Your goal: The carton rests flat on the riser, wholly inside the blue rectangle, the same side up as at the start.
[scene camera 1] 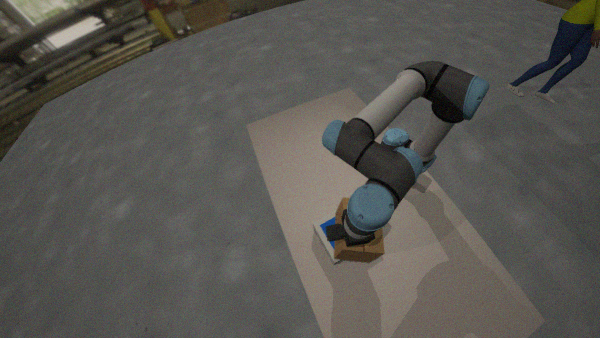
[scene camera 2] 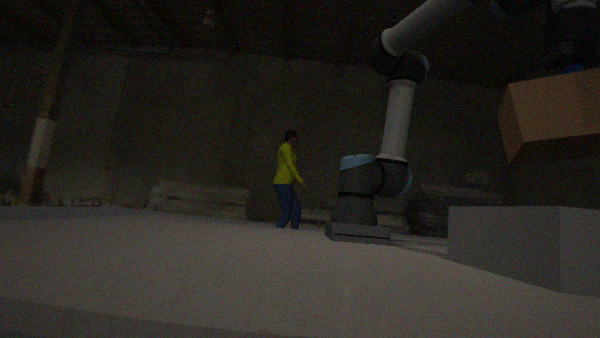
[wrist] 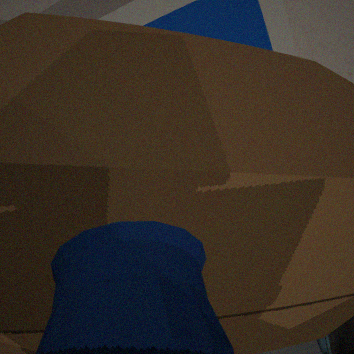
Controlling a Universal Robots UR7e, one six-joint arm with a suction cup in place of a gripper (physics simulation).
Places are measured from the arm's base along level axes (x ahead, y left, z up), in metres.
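Where they show: hand, its tool point: (scene camera 2: 574, 85) (wrist: 143, 246); arm's base, origin of its link: (scene camera 2: 353, 224).
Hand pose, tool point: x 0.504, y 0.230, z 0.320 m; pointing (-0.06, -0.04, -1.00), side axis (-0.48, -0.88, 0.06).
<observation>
Things, the pixels of their centre, and the offset from my tool point. Level surfaces: height alone.
- brown carton, middle of its body: (wrist: 189, 192) (scene camera 2: 558, 120) (scene camera 1: 356, 230) 0.033 m back, 0.005 m right, 0.064 m down
- grey riser, middle of its body: (wrist: 207, 84) (scene camera 2: 534, 241) (scene camera 1: 345, 231) 0.055 m back, 0.054 m right, 0.310 m down
- blue rectangle, middle of its body: (wrist: 216, 95) (scene camera 1: 347, 228) 0.055 m back, 0.054 m right, 0.250 m down
- pale mat, height of its surface: 0.370 m down
The brown carton (scene camera 1: 361, 253) (scene camera 2: 555, 110) (wrist: 150, 100) hangs tilted on my blue suction cup (scene camera 2: 573, 67) (wrist: 130, 285), which is against its top face. In scene camera 2 there is a gap between the carton and the grey riser (scene camera 1: 324, 241) (scene camera 2: 505, 240) below it. Part of the blue rectangle (scene camera 1: 328, 224) (wrist: 215, 25) shows on the riser past one side of the carton; the rest is hidden behind the carton and the tool. In scene camera 1 the wrist covers the cup and much of the carton's top.
The riser stands on a pale mat (scene camera 1: 285, 175) on the grey floor. The arm's base (scene camera 2: 357, 232) stands behind the riser in scene camera 2. A person in a yellow top (scene camera 1: 580, 15) (scene camera 2: 286, 165) is beyond the mat. Shelving or stacked material shows at the upper left of scene camera 1.
</observation>
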